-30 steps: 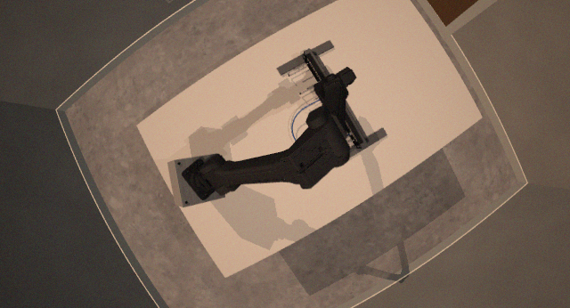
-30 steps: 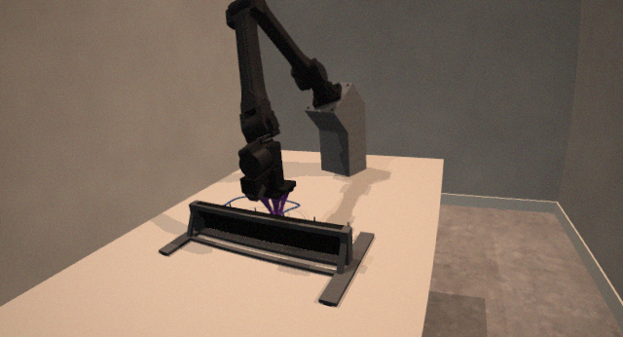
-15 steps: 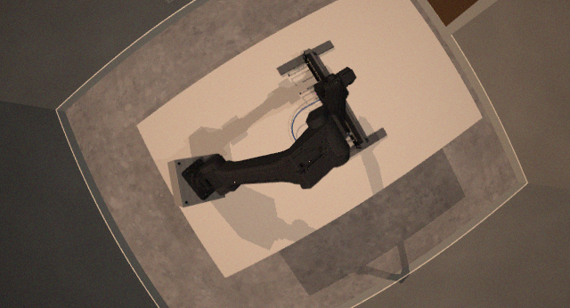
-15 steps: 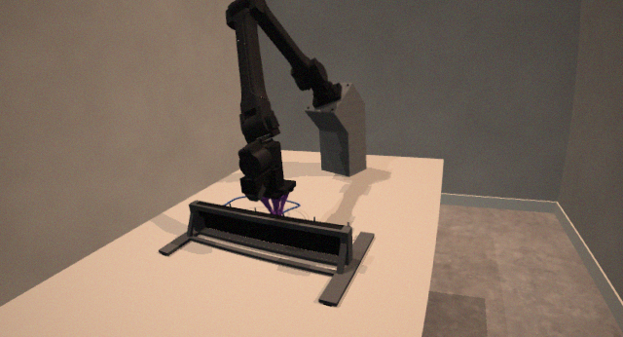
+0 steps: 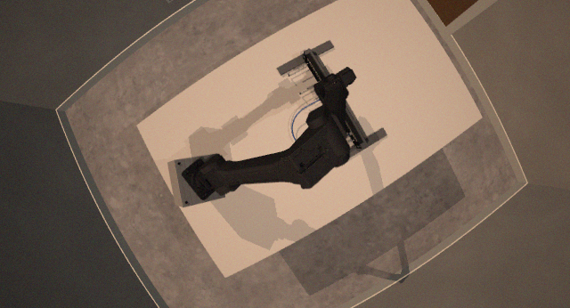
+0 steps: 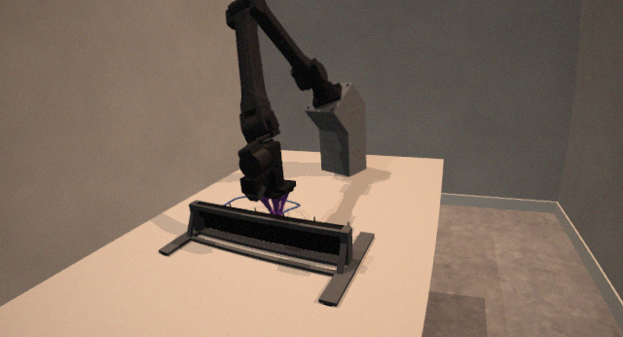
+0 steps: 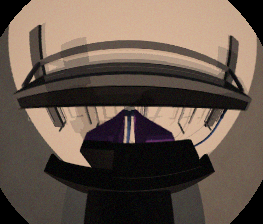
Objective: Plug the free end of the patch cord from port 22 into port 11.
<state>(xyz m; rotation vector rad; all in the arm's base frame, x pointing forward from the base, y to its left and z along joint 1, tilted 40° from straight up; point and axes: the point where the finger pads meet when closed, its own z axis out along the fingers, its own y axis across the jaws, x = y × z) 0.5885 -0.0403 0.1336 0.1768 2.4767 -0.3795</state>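
Now: hand 20 mm short of the plug and 10 mm to the left of it.
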